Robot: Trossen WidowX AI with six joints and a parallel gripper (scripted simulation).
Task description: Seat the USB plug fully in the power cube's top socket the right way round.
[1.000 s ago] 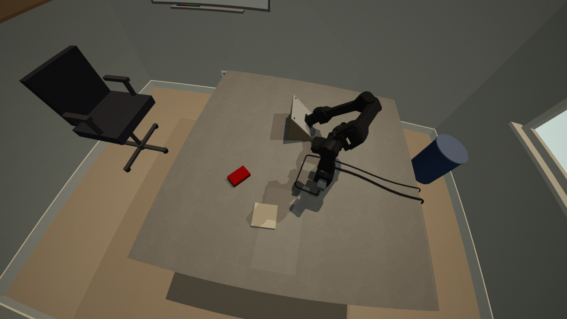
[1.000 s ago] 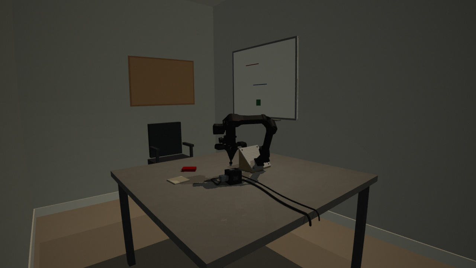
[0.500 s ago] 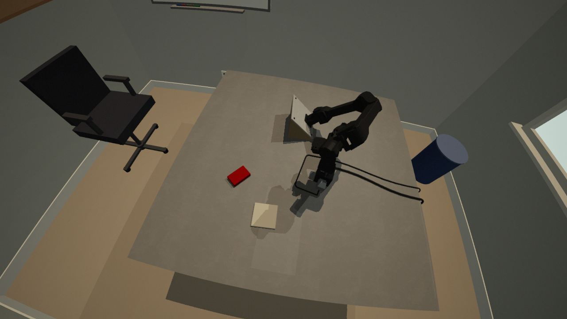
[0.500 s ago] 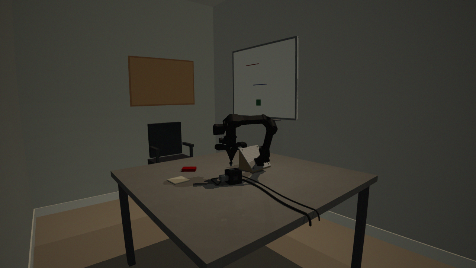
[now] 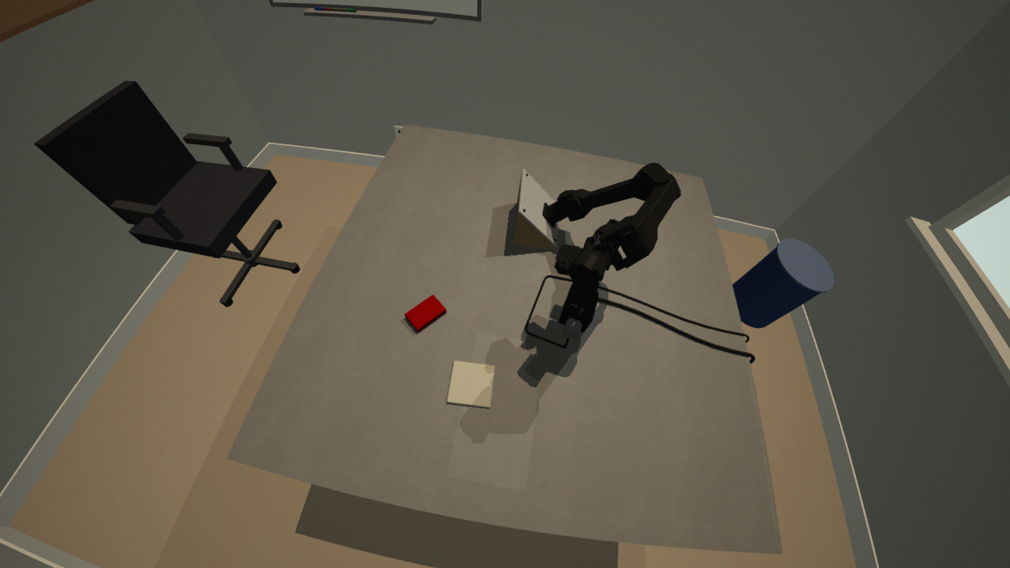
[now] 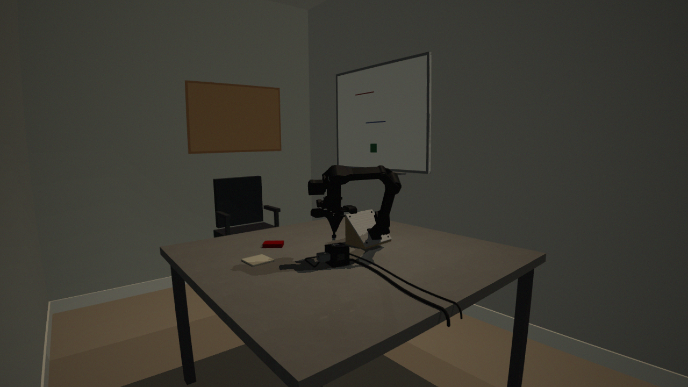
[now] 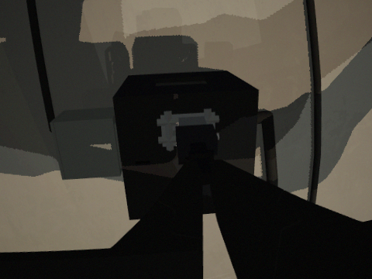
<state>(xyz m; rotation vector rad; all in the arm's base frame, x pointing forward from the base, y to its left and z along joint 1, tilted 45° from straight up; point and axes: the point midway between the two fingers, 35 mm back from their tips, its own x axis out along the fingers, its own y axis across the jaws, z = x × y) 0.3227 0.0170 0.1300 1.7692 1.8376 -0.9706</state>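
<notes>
Right now the silver socket is 6 cm below my gripper tip. Round my gripper tip: dark USB plug: 2 cm below; then red block: 38 cm to the right, 12 cm below, 10 cm ahead.
</notes>
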